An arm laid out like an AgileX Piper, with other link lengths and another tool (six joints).
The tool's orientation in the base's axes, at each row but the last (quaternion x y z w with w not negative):
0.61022, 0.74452, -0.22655, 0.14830
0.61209, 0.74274, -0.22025, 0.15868
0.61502, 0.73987, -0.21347, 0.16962
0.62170, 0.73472, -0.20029, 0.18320
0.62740, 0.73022, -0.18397, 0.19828
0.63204, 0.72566, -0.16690, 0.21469
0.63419, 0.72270, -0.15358, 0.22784
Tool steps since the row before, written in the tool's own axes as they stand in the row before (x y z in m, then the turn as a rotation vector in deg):
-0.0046, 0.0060, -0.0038, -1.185, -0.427, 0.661
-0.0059, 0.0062, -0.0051, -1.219, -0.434, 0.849
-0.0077, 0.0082, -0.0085, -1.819, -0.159, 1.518
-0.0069, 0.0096, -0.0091, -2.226, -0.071, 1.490
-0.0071, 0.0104, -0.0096, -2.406, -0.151, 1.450
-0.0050, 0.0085, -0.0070, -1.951, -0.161, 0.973
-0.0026, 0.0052, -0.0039, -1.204, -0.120, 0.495
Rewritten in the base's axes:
0.0070, -0.0010, 0.0046, -0.203, -1.405, 0.092
0.0074, -0.0013, 0.0065, -0.210, -1.533, -0.050
0.0096, -0.0007, 0.0103, 0.164, -2.344, -0.341
0.0104, 0.0004, 0.0107, 0.316, -2.659, -0.112
0.0107, 0.0005, 0.0117, 0.258, -2.801, 0.017
0.0082, 0.0006, 0.0088, 0.151, -2.173, 0.186
0.0048, 0.0006, 0.0050, 0.059, -1.290, 0.203

